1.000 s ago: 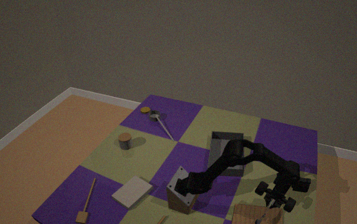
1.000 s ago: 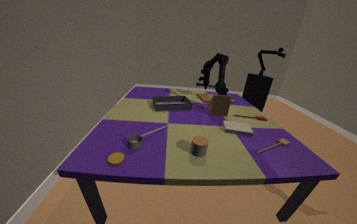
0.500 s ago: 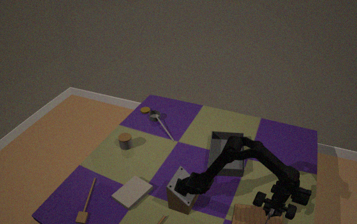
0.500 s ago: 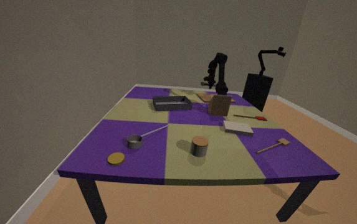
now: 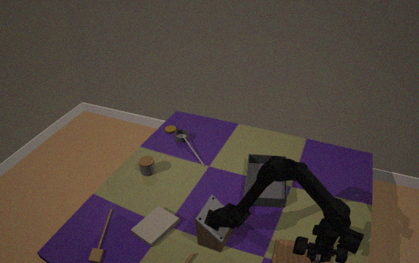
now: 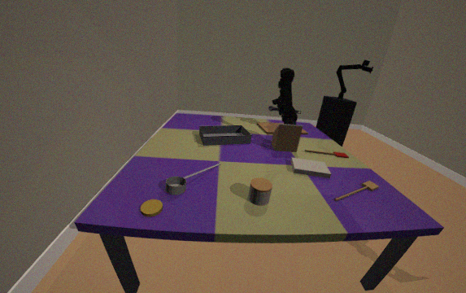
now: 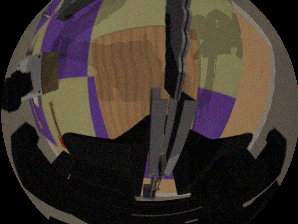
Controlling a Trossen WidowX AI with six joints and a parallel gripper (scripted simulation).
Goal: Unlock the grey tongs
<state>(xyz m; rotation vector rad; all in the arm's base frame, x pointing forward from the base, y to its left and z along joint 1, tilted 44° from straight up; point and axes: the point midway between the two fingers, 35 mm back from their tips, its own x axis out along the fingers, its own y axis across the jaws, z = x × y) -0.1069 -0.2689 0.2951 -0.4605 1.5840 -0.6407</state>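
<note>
Now: the wooden board 10 cm below my gripper tip, 3 cm to the left of it and 2 cm behind it. The rest, counted from my gripper tip: grey roasting tin 49 cm ahead, 25 cm to the left, 8 cm below; then slab 65 cm to the left, 10 cm below, 10 cm ahead; then red spatula 49 cm to the left, 16 cm behind, 10 cm below.
</note>
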